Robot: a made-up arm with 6 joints. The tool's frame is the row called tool. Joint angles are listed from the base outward.
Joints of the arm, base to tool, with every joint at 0 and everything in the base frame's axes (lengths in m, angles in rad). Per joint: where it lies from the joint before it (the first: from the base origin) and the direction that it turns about. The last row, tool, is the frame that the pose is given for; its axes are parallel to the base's.
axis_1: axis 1 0 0 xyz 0 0 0.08
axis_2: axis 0 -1 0 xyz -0.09 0.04 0.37
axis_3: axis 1 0 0 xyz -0.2 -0.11 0.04
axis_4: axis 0 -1 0 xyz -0.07 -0.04 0.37
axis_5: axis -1 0 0 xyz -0.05 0.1 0.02
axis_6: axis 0 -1 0 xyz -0.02 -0.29 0.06
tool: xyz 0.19 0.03 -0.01
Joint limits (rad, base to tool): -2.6..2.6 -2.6..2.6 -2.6..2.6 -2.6..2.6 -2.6..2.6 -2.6..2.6
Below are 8 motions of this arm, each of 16 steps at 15 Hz.
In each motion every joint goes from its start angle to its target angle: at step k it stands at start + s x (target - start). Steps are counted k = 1, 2, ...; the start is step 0. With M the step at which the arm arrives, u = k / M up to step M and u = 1 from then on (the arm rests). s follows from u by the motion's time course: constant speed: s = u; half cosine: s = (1 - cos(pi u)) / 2; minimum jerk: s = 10 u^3 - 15 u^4 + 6 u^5.
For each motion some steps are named. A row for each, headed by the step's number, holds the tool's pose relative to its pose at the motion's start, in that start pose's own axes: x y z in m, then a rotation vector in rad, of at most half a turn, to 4 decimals.
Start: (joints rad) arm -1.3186 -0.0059 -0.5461 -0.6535 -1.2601 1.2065
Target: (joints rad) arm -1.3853 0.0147 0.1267 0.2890 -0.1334 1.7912
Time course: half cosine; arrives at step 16
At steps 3, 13, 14, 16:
3: 0.0354 0.0106 0.0045 0.0634 -0.0507 0.0782
13: 0.1864 -0.0256 0.1845 0.6477 -1.0522 0.4874
14: 0.1818 -0.0382 0.1957 0.6638 -1.1275 0.4919
16: 0.1769 -0.0492 0.2044 0.6747 -1.1904 0.4944

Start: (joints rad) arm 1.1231 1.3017 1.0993 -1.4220 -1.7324 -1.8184
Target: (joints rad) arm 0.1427 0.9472 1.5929 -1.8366 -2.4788 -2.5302
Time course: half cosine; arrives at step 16
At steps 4, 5, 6, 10, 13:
4: 0.0504 0.1072 -0.0298 0.1699 0.0901 0.1589
5: 0.0750 0.1672 -0.0338 0.2486 0.1234 0.2497
6: 0.1014 0.2373 -0.0284 0.3296 0.1501 0.3592
10: 0.1880 0.5269 0.1207 0.5556 0.1180 0.8818
13: 0.2090 0.6460 0.2833 0.5746 -0.0117 1.1749

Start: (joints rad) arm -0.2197 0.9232 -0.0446 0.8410 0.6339 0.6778
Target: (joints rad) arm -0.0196 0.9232 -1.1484 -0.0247 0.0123 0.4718
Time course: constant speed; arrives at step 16
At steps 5, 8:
5: 0.0747 0.1530 -0.0324 0.1106 0.2202 0.2696
8: 0.0847 0.2553 -0.0581 0.1223 0.3933 0.4134

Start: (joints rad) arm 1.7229 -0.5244 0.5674 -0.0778 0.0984 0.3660
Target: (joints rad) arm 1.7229 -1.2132 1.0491 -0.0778 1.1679 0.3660
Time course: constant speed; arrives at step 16
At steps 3, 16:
3: 0.0655 -0.0137 0.0240 -0.1137 0.1169 -0.0045
16: 0.3245 -0.0790 -0.0131 -0.5273 0.6634 0.1046

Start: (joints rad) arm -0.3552 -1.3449 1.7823 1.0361 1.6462 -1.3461
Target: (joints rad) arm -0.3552 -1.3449 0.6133 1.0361 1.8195 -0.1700
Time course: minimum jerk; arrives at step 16
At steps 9, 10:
9: -0.4713 0.0573 0.0702 -0.2059 -1.3264 -0.4627
10: -0.5564 0.0956 0.0346 -0.2761 -1.5535 -0.5436

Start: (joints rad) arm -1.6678 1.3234 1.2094 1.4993 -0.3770 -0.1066
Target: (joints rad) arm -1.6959 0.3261 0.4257 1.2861 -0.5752 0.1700
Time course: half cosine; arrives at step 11
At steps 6, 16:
6: 0.0938 0.2004 -0.2709 -0.4191 0.4066 0.1431
16: 0.0590 0.1811 -0.5505 -0.6654 0.8049 0.1372

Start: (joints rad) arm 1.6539 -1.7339 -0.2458 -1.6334 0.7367 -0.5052
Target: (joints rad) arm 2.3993 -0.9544 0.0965 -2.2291 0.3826 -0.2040
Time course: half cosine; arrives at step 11
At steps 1, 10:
1: 0.0103 -0.0030 -0.0044 -0.0025 -0.0138 -0.0033
10: 0.4162 -0.4130 0.0454 -0.4235 -0.5932 -0.1163

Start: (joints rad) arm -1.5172 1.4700 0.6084 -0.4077 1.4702 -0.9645
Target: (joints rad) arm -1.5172 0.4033 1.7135 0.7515 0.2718 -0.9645
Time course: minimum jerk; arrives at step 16
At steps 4, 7, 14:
4: 0.0807 -0.0104 -0.0381 0.1752 0.0196 0.1884
7: 0.2368 0.0684 -0.1369 0.7090 0.1617 0.6317
14: 0.1729 0.3721 -0.1537 2.0833 0.6531 0.7463

